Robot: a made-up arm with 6 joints.
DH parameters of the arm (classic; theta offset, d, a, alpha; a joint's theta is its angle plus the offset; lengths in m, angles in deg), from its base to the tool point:
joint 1: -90 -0.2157 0.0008 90
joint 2: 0 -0.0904 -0.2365 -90
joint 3: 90 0.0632 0.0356 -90
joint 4: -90 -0.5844 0.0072 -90
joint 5: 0 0.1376 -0.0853 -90
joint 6: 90 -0.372 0.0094 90
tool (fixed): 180 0.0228 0 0
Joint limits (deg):
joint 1: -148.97..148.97
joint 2: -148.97..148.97
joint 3: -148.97..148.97
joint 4: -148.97..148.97
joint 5: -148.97..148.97
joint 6: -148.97..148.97
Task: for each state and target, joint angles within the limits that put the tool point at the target. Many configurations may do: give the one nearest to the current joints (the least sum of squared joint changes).
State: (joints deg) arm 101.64 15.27 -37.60 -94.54 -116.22 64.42
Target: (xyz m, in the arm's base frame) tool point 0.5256 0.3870 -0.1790
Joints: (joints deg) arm 114.31 -7.95 -22.21 -80.95 -108.42 64.04
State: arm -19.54 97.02 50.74 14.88 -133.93 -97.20
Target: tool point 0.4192 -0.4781 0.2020
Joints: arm -24.75 92.93 33.08 23.72 -113.50 -95.48
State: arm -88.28 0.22 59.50 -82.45 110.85 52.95
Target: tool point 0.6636 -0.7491 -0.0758
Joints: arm -64.80 15.84 105.85 -83.05 143.33 51.23
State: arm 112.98 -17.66 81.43 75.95 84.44 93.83
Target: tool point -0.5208 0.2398 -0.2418
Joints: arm 113.13 -4.79 69.80 91.45 48.15 96.06
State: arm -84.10 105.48 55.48 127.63 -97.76 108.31
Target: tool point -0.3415 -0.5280 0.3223
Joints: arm -119.22 79.39 45.67 123.50 -136.25 112.23
